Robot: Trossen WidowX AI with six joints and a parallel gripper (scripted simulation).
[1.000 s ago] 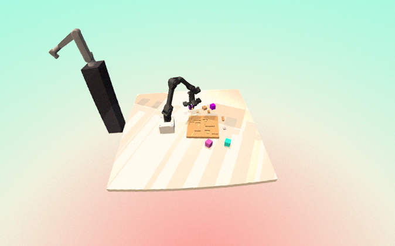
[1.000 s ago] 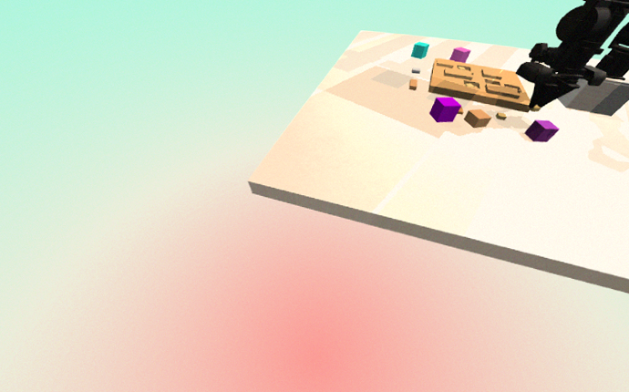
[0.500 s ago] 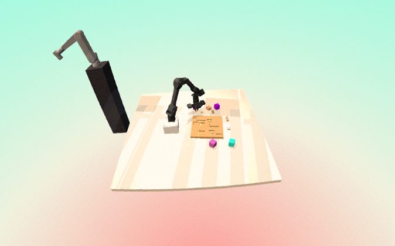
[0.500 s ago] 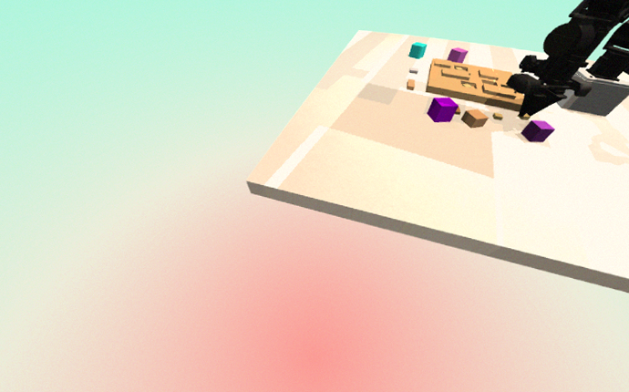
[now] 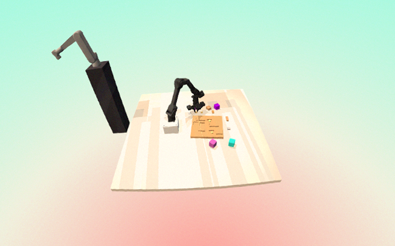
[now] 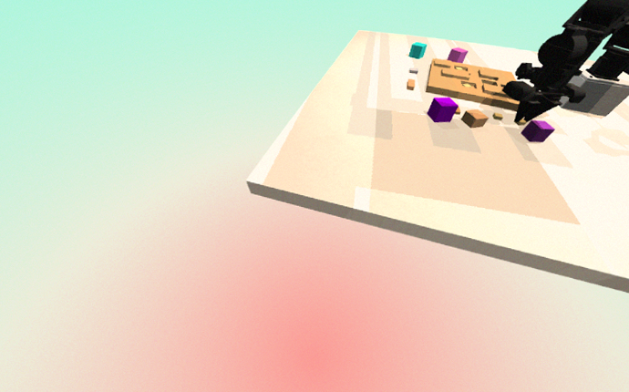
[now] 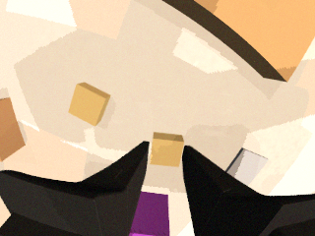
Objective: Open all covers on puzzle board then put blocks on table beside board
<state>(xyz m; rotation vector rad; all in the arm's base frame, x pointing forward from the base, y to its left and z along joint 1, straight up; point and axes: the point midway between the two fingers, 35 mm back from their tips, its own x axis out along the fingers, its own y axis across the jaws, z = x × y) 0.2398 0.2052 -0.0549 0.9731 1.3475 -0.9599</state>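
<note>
My gripper tip is now 1 cm past the dark purple block, 7 cm to the right of it and 1 cm below it. From my gripper tip the other things lie so: small grey piece 29 cm ahead, 28 cm to the right; magenta block 12 cm ahead, 47 cm to the right, 2 cm above; small orange piece 30 cm ahead, 14 cm to the right.
</note>
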